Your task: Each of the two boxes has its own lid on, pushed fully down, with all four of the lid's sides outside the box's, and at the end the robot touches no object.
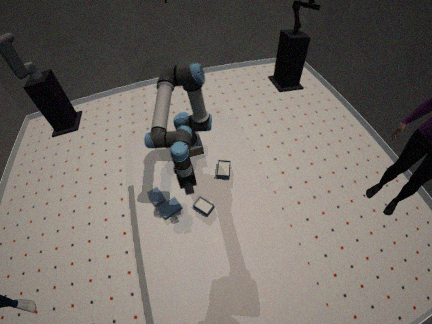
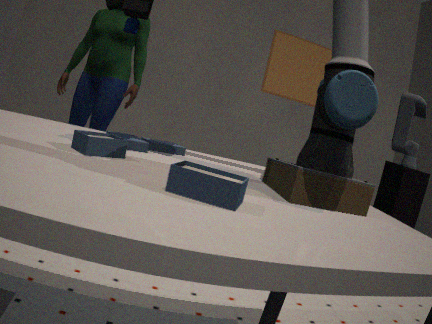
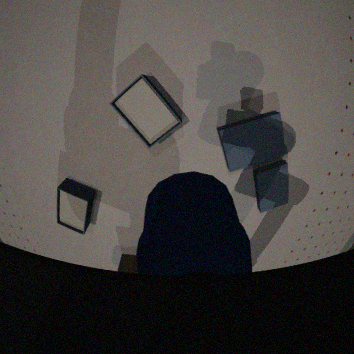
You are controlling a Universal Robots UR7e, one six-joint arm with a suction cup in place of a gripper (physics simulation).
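Where they show: hand at its tool point: point(image 2: 129, 31) point(image 3: 189, 211); arm's base at its link origin: point(image 2: 324, 171).
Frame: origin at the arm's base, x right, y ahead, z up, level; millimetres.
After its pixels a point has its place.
Observation:
The wider box point(image 1: 202, 212) {x 20, y 581, z -55 mm} point(image 2: 100, 146) {x -39, y 533, z -51 mm} point(image 3: 166, 97) {x 34, y 564, z -57 mm} stands upright and open-topped. The narrower box point(image 1: 222, 177) {x -170, y 365, z -55 mm} point(image 2: 206, 186) {x -238, y 318, z -46 mm} point(image 3: 78, 187) {x -171, y 366, z -58 mm} stands upright and open-topped, nearer the arm's base. The larger blue lid point(image 1: 170, 208) {x 211, y 506, z -47 mm} point(image 2: 136, 145) {x 158, y 462, z -59 mm} point(image 3: 260, 140) {x 225, y 502, z -48 mm} lies beside the wider box, top face up. The smaller blue lid point(image 1: 156, 196) {x 291, y 394, z -51 mm} point(image 2: 167, 147) {x 255, y 375, z -58 mm} point(image 3: 273, 186) {x 290, y 396, z -51 mm} lies close by it, at the larger lid's base-side end. Neither box has a lid on. My suction gripper point(image 1: 189, 190) {x 61, y 543, z 223 mm} point(image 2: 132, 26) point(image 3: 194, 225) is off, carries nothing and hangs high above the table, apart from boxes and lids.
The arm's base block point(image 1: 198, 149) {x -62, y 110, z -15 mm} point(image 2: 320, 190) {x -97, y 44, z -34 mm} stands behind the narrower box. Dark pedestals point(image 1: 52, 102) point(image 1: 291, 60) stand toward the back corners. A person in purple point(image 1: 425, 130) is at the right. A person in green point(image 2: 112, 50) stands beyond the table.

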